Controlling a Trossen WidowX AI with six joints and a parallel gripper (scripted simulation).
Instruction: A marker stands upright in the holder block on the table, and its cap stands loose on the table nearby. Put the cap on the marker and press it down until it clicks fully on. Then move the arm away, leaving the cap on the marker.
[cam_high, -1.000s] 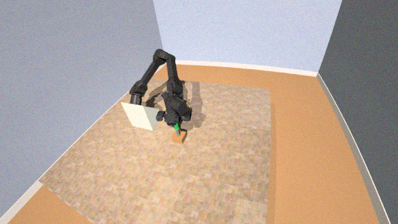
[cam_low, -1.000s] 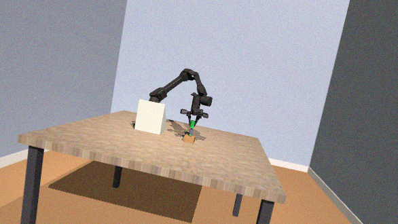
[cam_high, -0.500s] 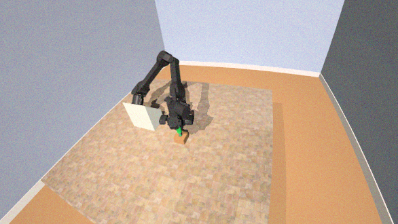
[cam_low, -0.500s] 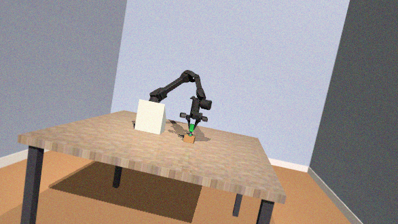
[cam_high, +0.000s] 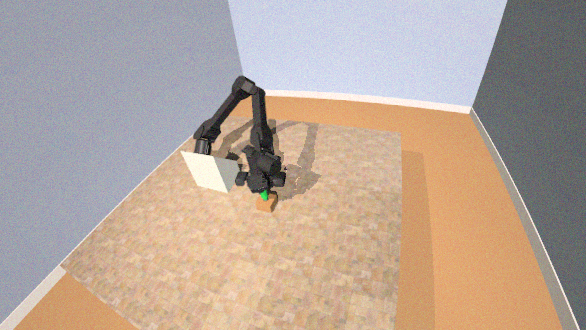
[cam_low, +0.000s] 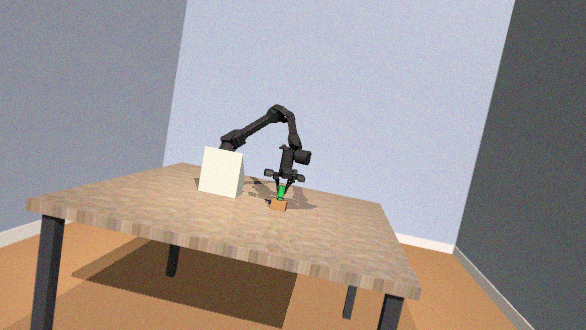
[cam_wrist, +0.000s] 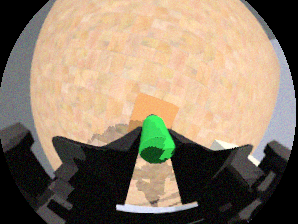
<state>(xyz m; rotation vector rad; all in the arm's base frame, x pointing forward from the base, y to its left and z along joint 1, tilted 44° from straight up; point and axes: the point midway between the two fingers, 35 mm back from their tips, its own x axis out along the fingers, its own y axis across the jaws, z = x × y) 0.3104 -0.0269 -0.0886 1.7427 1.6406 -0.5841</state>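
My gripper tip is now 10 mm below the green cap. From my gripper tip the other things lie so: tan holder block (50 mm below).
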